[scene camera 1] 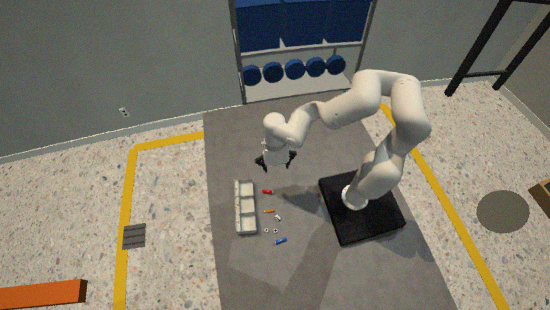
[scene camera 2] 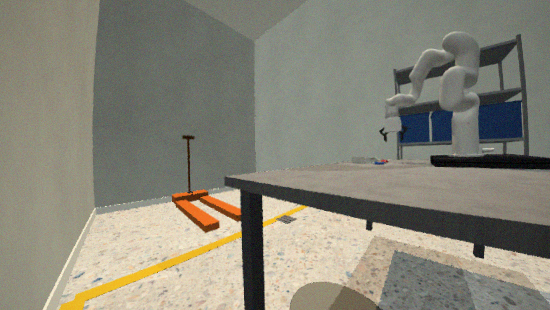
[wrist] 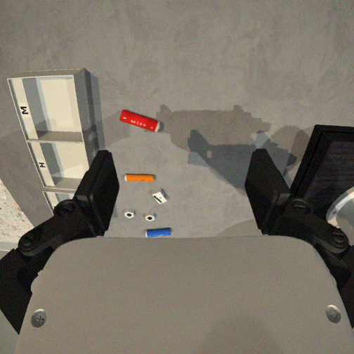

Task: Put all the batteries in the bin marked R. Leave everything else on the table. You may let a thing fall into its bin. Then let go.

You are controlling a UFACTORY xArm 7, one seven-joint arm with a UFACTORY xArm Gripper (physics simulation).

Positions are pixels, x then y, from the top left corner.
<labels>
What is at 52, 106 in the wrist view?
A pale three-compartment bin tray.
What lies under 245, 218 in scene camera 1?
A pale three-compartment bin tray.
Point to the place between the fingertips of my gripper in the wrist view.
181, 167
</labels>
